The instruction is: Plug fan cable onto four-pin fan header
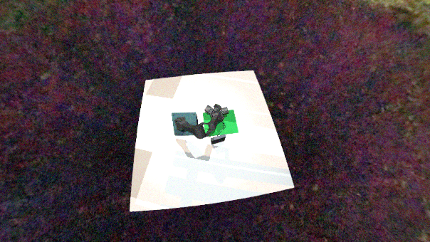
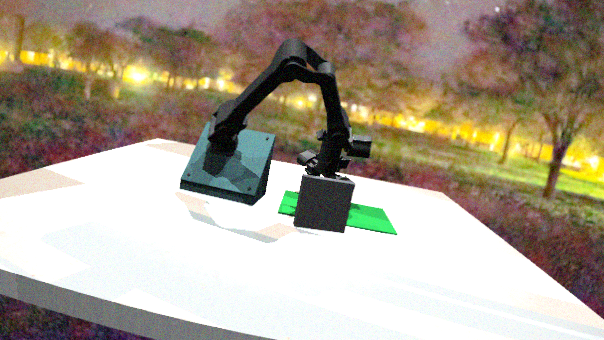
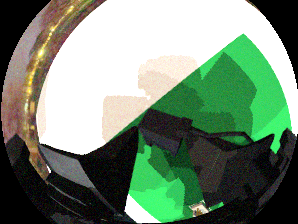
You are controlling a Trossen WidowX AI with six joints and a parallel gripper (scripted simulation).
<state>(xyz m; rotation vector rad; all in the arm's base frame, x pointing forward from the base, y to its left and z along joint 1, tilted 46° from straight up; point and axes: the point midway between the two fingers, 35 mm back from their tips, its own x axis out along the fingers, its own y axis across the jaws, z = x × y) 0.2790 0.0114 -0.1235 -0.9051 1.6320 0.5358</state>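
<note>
The dark plug lies right at my gripper tip. Also, from my gripper tip: black fan 20 mm ahead, 260 mm to the right, 40 mm above; green board 60 mm ahead, 90 mm to the right, 30 mm below.
</note>
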